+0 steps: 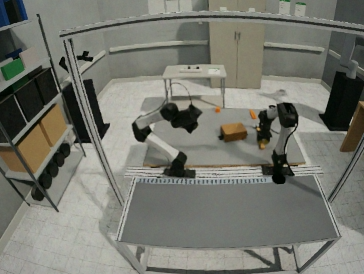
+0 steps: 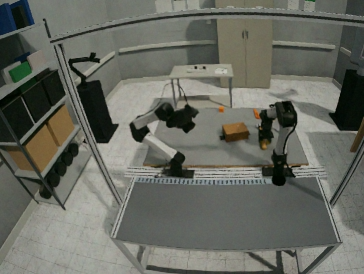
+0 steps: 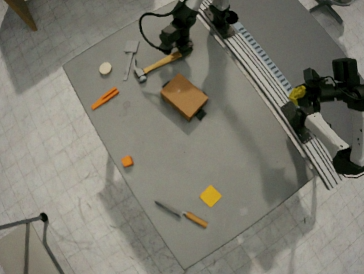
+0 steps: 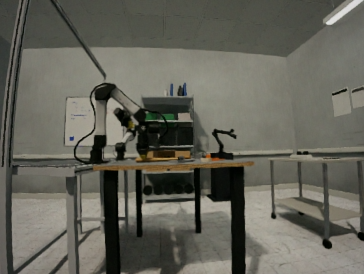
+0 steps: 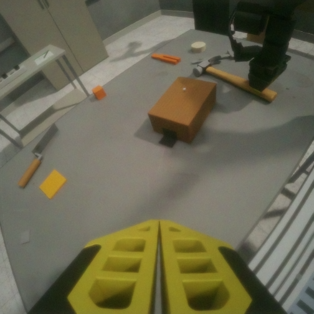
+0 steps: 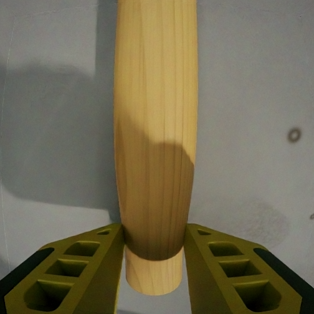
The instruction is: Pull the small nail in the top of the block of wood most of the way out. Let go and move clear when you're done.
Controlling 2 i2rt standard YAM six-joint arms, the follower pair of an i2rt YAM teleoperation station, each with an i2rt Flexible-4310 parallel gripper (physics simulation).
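Seen in the pictures: left gripper, fingertip midpoint: (image 1: 196, 124) (image 2: 194, 124) (image 3: 288, 97) (image 4: 133, 127); right gripper, fingertip midpoint: (image 1: 261, 144) (image 2: 263, 144) (image 3: 181, 52) (image 4: 143, 159); left arm's base, link origin: (image 1: 179, 174) (image 2: 177, 173) (image 3: 296, 123); right arm's base, link origin: (image 1: 276, 171) (image 2: 277, 172) (image 3: 218, 22) (image 4: 96, 162).
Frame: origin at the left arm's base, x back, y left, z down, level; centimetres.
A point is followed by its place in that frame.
The brown wood block (image 1: 234, 132) @(x -33.9, y -34.3, z -7.3 cm) (image 2: 235, 132) @(x -33.8, y -34.2, z -7.3 cm) (image 3: 186, 102) @(x -40.2, y -30.7, z -7.3 cm) (image 5: 181, 107) sits on the grey table. The small nail (image 3: 179, 90) @(x -40.4, y -35.9, z -8.2 cm) (image 5: 184, 89) shows as a pale dot on its top face. The claw hammer (image 3: 159, 64) @(x -40.6, y -53.7, z -2.6 cm) (image 5: 227, 77) (image 6: 155, 125) lies beside the block, its metal head away from the arms. My right gripper (image 6: 153, 231) is low at the end of the wooden handle, with a finger against each side of it, shut on it. My left gripper (image 5: 158, 227) is shut and empty, high above the table and apart from the block.
Black pieces (image 3: 201, 114) @(x -36.2, y -24.7, z -0.7 cm) (image 5: 168, 139) stick out at the block's ends. Around lie a grey scraper (image 3: 129, 60) @(x -51.2, y -63.7, z -1.3 cm), an orange clamp-like piece (image 3: 105, 98) @(x -68.9, y -52.4, z -1.8 cm) (image 5: 166, 59), a pale disc (image 3: 105, 68) @(x -62.7, y -65.4, z -2.6 cm) (image 5: 198, 47), an orange cube (image 3: 127, 161) @(x -72.5, y -22.4, z -3.9 cm) (image 5: 99, 93), a yellow square (image 3: 210, 196) @(x -50.6, y 6.6, z -1.1 cm) (image 5: 53, 184) and a wooden-handled trowel (image 3: 195, 219) @(x -60.5, y 11.3, z -2.6 cm) (image 5: 30, 173).
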